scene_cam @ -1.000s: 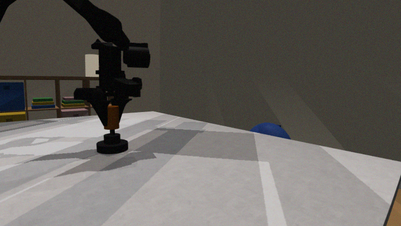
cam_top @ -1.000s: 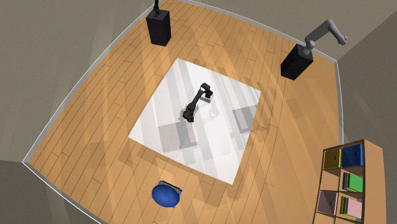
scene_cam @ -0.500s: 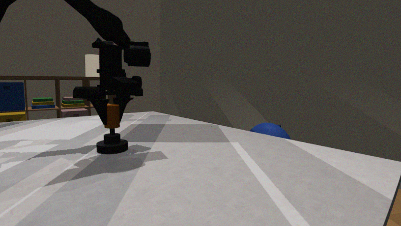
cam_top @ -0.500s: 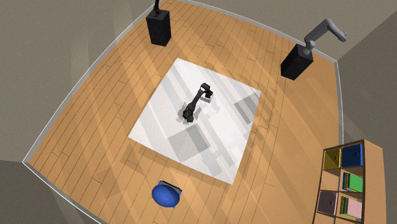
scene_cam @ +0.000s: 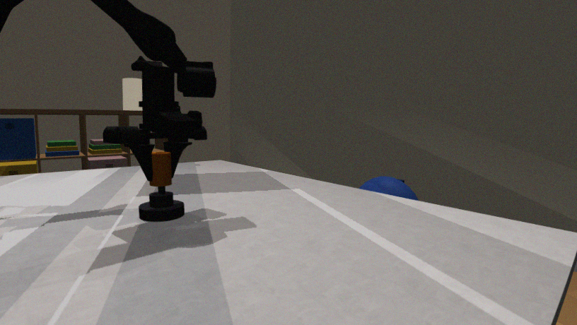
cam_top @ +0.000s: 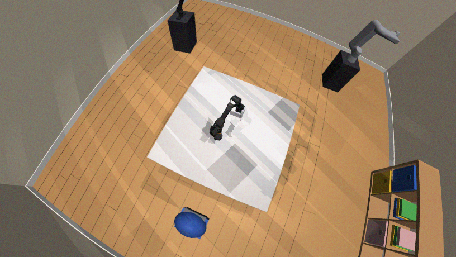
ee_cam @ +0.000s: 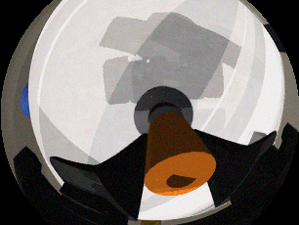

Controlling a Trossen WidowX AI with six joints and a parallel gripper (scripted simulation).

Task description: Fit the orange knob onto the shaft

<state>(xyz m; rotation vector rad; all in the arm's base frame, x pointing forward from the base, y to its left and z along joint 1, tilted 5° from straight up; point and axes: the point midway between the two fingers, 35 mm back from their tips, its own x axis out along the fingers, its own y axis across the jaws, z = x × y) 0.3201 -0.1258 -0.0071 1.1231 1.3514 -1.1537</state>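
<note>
Right now my gripper tip is 20 mm below the orange knob. Round my gripper tip: dark pedestal: 40 mm below.
</note>
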